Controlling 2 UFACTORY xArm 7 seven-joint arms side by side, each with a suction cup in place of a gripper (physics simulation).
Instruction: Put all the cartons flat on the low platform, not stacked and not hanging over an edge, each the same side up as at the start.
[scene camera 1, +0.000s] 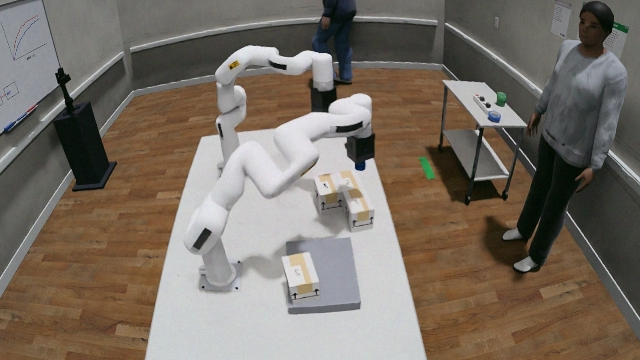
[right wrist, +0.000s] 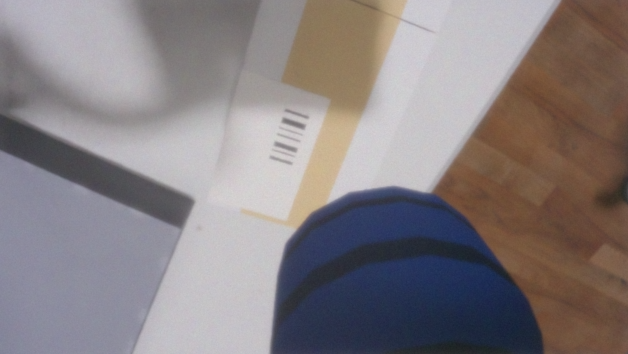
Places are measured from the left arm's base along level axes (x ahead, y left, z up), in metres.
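Pixels of known places: right end effector, tool point: (scene camera 1: 360, 168) (right wrist: 380, 278); right arm's base, origin of the base link: (scene camera 1: 221, 274).
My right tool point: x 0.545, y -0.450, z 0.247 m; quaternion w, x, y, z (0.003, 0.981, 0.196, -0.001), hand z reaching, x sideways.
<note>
Ahead of a thing's pixels: the offset from my right tool point to its top centre. Level surfaces: height alone.
In scene camera 1, one white carton with tan tape @(0.255 m back, 0.380 m right, 0.094 m down) (scene camera 1: 300, 276) lies flat near the left edge of the grey low platform @(0.183 m back, 0.307 m right, 0.199 m down) (scene camera 1: 337, 272) (right wrist: 75, 250). A second carton @(0.112 m back, 0.111 m left, 0.142 m down) (scene camera 1: 327, 187) stands on the table beyond the platform. Beside it, at its right, a front carton @(0.006 m back, 0.013 m right, 0.142 m down) (scene camera 1: 362, 212) (right wrist: 325, 150) and a back carton @(0.021 m back, 0.121 m left, 0.142 m down) (scene camera 1: 347, 179) (right wrist: 390, 6) stand end to end, with a thin seam between them in the right wrist view. My right gripper (scene camera 1: 360, 166), a blue cup, hangs above that pair, empty. My left gripper (scene camera 1: 324, 100) is far back; its cup is hidden behind my right arm, and no carton shows under it.
The white table @(0.246 m down) (scene camera 1: 280, 330) has its right edge close to the pair of cartons. A metal cart (scene camera 1: 462, 92) stands beyond that edge. A person in grey (scene camera 1: 575, 95) stands at the right; another (scene camera 1: 340, 30) is at the back. My right arm reaches across the table.
</note>
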